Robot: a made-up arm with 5 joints.
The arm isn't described. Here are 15 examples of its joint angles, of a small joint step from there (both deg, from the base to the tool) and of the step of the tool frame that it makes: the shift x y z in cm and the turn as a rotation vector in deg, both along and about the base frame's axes.
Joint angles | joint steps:
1: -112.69 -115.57 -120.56 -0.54 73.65 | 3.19 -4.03 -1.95 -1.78 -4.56
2: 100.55 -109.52 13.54 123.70 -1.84 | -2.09 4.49 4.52 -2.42 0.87
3: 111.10 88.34 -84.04 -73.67 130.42 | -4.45 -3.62 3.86 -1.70 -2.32
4: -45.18 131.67 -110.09 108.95 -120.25 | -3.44 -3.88 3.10 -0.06 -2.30
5: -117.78 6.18 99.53 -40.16 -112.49 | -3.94 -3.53 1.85 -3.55 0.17
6: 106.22 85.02 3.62 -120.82 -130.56 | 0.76 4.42 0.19 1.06 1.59
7: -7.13 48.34 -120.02 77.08 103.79 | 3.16 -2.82 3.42 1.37 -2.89
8: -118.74 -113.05 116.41 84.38 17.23 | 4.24 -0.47 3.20 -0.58 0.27
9: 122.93 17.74 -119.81 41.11 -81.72 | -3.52 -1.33 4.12 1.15 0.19
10: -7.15 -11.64 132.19 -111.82 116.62 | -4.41 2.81 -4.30 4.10 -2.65
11: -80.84 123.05 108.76 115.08 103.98 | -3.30 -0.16 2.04 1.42 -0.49
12: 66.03 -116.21 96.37 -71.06 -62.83 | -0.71 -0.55 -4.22 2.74 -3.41
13: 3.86 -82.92 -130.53 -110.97 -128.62 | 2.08 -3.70 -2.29 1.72 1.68
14: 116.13 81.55 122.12 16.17 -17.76 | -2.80 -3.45 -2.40 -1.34 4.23
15: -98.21 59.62 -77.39 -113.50 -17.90 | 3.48 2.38 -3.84 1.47 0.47
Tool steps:
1: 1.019 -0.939 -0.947 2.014 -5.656 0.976
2: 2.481 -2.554 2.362 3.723 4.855 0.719
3: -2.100 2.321 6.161 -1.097 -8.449 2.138
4: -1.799 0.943 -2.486 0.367 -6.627 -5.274
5: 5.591 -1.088 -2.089 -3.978 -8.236 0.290
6: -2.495 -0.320 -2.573 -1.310 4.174 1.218
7: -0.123 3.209 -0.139 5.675 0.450 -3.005
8: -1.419 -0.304 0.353 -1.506 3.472 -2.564
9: -1.311 1.248 0.798 -2.346 -4.187 -3.370
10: -1.549 3.313 1.530 -5.153 0.354 -5.779
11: -3.681 -1.074 -0.663 0.973 -3.179 -2.682
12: 0.739 0.919 -0.614 -2.637 0.127 -7.420
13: 0.518 -1.097 0.112 -1.768 -0.908 -0.408
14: 2.009 0.618 -0.692 3.658 -10.434 0.028
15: -3.014 -1.650 3.322 -3.592 5.407 -0.840
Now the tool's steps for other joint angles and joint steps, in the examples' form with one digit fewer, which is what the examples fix.
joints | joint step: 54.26 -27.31 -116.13 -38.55 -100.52 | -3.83 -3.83 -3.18 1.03 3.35
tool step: 0.24 -0.86 -2.81 -1.15 -4.85 0.15
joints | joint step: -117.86 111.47 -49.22 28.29 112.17 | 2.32 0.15 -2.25 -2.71 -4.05
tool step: -0.38 -1.52 -0.53 -0.02 1.42 -4.41
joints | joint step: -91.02 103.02 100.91 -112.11 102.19 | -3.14 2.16 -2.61 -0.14 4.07
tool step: -0.71 0.84 -0.54 1.21 0.51 0.16
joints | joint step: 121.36 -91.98 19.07 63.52 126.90 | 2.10 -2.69 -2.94 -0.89 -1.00
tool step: -1.21 1.06 -1.55 -1.87 0.40 0.85
